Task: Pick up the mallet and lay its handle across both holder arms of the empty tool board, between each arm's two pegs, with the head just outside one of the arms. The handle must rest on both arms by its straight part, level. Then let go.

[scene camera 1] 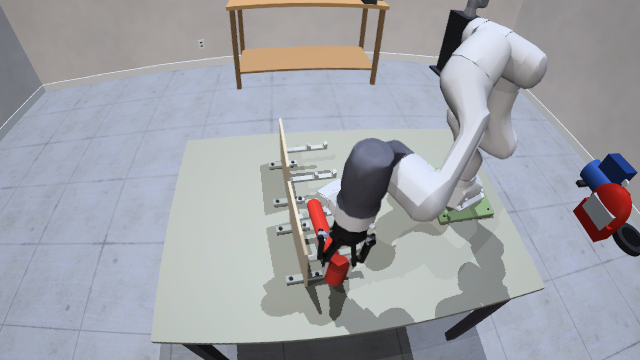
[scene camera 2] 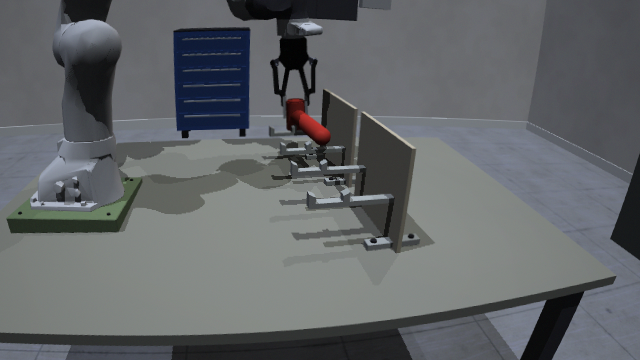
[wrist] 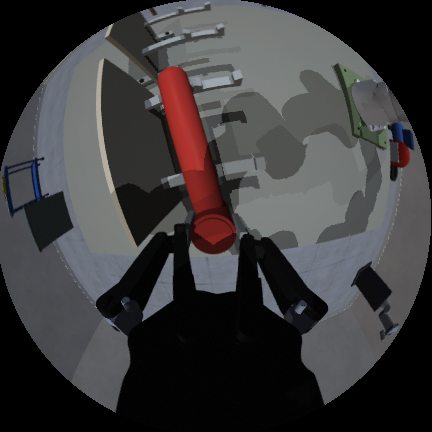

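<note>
The red mallet (scene camera 1: 318,216) (scene camera 2: 314,128) (wrist: 182,115) is in the air over one tool board (scene camera 1: 298,232) (scene camera 2: 341,114) (wrist: 131,155). My gripper (scene camera 1: 338,266) (scene camera 2: 296,107) (wrist: 212,219) is shut on its head, which lies beyond the handle on the side away from the other board. The handle slants toward the board at its free end. In the wrist view it crosses above the near holder arm (wrist: 240,166) and the far holder arm (scene camera 2: 295,149) (wrist: 217,82), on the board side of their inner pegs. Contact with the arms cannot be told.
A second tool board (scene camera 1: 284,150) (scene camera 2: 387,175) (wrist: 135,42) with two pegged arms stands in line behind the first in scene camera 1. The robot's green base plate (scene camera 1: 467,214) (scene camera 2: 70,224) (wrist: 349,100) is on the table (scene camera 1: 215,260) (scene camera 2: 200,295).
</note>
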